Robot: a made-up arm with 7 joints. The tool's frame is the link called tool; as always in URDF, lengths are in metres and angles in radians.
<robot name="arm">
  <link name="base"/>
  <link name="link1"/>
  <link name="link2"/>
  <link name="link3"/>
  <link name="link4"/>
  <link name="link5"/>
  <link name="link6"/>
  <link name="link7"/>
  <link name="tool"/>
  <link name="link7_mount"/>
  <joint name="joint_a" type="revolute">
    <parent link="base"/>
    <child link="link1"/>
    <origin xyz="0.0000 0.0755 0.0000" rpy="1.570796 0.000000 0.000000"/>
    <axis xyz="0 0 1"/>
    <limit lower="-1.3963" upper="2.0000" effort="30" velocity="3.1"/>
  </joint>
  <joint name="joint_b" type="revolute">
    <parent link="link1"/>
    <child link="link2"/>
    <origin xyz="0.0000 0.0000 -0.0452" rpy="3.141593 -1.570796 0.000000"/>
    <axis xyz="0 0 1"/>
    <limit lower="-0.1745" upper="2.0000" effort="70" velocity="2.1"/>
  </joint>
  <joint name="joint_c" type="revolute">
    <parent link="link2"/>
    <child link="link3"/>
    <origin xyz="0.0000 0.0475 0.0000" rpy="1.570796 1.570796 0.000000"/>
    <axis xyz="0 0 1"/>
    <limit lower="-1.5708" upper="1.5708" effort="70" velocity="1.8"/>
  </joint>
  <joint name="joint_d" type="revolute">
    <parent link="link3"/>
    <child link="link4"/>
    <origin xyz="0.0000 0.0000 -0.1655" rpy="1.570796 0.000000 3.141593"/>
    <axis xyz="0 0 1"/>
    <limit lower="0.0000" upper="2.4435" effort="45" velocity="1.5"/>
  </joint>
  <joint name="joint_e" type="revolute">
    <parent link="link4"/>
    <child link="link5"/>
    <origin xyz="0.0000 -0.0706 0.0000" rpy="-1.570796 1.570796 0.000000"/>
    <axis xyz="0 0 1"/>
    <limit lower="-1.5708" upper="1.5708" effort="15" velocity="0.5"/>
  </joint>
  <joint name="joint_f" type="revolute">
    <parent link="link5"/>
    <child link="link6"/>
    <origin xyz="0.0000 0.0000 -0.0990" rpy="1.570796 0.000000 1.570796"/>
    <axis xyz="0 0 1"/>
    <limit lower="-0.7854" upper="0.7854" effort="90" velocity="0.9"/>
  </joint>
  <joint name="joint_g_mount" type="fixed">
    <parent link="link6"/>
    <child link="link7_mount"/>
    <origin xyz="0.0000 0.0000 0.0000" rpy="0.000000 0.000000 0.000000"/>
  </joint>
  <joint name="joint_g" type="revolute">
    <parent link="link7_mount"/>
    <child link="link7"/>
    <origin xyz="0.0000 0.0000 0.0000" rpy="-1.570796 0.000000 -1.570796"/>
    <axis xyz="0 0 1"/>
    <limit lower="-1.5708" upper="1.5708" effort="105" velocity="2"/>
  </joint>
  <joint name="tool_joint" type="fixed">
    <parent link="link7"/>
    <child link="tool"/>
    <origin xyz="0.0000 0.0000 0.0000" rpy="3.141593 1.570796 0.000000"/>
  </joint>
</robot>
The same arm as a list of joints. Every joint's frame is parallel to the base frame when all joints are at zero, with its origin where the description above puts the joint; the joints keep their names.
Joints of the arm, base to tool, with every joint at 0 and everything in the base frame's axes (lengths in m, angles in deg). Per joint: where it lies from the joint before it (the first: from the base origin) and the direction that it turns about. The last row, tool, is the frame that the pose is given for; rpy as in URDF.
joint_a: axis -y offset 0 0.0755 0
joint_b: axis +x offset 0 0.0452 0
joint_c: axis +z offset 0 0 -0.0475
joint_d: axis -y offset 0 0 -0.1655
joint_e: axis +z offset 0 0 -0.0706
joint_f: axis +y offset 0 0 -0.099
joint_g: axis -x offset 0 0 0
tool: offset 0 0 0 rpy 0 0 0
Joint limits (deg, base to tool): -80..114.59 -10..114.59 -90..90 0..140 -90..90 -45..45 -90..90

